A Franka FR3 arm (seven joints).
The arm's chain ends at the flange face. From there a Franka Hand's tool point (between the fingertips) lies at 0.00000 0.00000 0.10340 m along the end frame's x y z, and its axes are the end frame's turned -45 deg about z.
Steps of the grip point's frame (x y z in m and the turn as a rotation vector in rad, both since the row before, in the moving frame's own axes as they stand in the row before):
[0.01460, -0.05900, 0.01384, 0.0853, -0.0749, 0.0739]
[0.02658, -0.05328, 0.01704, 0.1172, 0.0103, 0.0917]
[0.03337, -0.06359, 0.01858, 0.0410, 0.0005, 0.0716]
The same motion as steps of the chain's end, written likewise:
[-0.01975, -0.05085, 0.01451, 0.0074, -0.1133, 0.0739]
[-0.01152, -0.04682, 0.01775, 0.0902, -0.0756, 0.0917]
[-0.01852, -0.06542, 0.01867, 0.0293, -0.0286, 0.0716]

